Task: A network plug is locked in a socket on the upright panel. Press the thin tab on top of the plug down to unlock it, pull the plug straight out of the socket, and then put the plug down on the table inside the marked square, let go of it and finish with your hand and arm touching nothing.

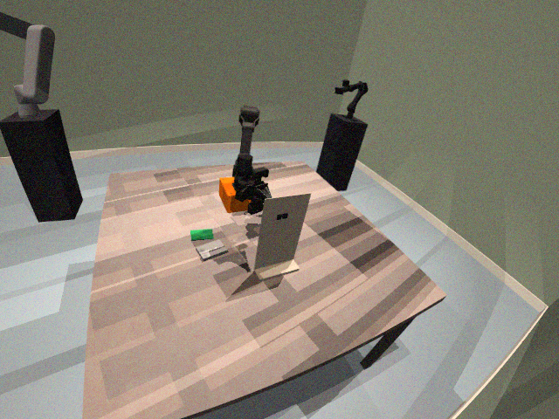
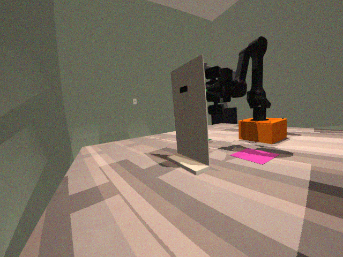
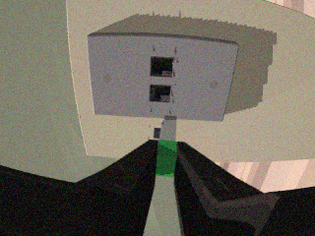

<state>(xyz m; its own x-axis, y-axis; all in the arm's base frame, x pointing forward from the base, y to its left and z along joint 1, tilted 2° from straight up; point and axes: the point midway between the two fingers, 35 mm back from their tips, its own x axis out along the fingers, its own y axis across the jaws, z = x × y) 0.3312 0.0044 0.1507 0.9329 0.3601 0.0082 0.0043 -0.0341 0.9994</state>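
The pink marked square lies 13 cm behind my gripper tip, 11 cm to the left of it and 24 cm below it. Round my gripper tip: network plug: 1 cm ahead; green patch: 15 cm behind, 23 cm to the right, 24 cm below; upright panel: 9 cm ahead, 1 cm to the left, 9 cm below.
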